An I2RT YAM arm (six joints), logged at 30 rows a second.
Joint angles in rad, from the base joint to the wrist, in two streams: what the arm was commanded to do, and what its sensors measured. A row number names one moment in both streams.
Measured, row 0:
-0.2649, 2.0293, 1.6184, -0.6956, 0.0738, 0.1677
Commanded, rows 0 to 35:
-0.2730, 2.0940, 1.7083, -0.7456, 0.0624, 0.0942
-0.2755, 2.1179, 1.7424, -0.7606, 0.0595, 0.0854
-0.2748, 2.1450, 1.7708, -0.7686, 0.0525, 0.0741
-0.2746, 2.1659, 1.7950, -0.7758, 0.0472, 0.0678
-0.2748, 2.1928, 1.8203, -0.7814, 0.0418, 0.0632
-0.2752, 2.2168, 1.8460, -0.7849, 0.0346, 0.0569
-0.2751, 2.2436, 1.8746, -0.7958, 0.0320, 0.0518
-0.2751, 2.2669, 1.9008, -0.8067, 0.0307, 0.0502
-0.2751, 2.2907, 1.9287, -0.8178, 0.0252, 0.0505
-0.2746, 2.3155, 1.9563, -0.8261, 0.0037, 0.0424
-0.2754, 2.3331, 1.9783, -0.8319, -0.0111, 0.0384
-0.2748, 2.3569, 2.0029, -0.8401, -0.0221, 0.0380
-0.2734, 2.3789, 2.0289, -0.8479, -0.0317, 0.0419
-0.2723, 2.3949, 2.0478, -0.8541, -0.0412, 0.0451
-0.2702, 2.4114, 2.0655, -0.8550, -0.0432, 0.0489
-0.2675, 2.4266, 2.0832, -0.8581, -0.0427, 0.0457
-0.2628, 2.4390, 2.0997, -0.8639, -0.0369, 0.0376
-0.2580, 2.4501, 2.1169, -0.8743, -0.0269, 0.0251
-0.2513, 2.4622, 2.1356, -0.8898, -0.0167, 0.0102
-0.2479, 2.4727, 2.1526, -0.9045, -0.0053, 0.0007
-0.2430, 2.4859, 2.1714, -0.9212, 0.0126, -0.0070
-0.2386, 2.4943, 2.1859, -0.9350, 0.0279, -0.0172
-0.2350, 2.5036, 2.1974, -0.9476, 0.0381, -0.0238
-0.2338, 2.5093, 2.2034, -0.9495, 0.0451, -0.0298
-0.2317, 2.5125, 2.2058, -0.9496, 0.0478, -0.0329
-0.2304, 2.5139, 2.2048, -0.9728, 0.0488, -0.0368
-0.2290, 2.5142, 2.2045, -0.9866, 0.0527, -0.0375
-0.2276, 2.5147, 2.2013, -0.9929, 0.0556, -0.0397
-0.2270, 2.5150, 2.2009, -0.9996, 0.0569, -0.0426
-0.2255, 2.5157, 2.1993, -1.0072, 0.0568, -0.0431
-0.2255, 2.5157, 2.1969, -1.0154, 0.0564, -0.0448
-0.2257, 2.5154, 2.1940, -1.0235, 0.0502, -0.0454
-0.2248, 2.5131, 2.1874, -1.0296, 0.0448, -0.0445
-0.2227, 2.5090, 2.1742, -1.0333, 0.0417, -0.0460
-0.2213, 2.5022, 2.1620, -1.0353, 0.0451, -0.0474
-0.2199, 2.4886, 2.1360, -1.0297, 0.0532, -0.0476
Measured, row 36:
-0.2264, 2.4878, 2.1887, -0.9386, 0.0563, -0.0334
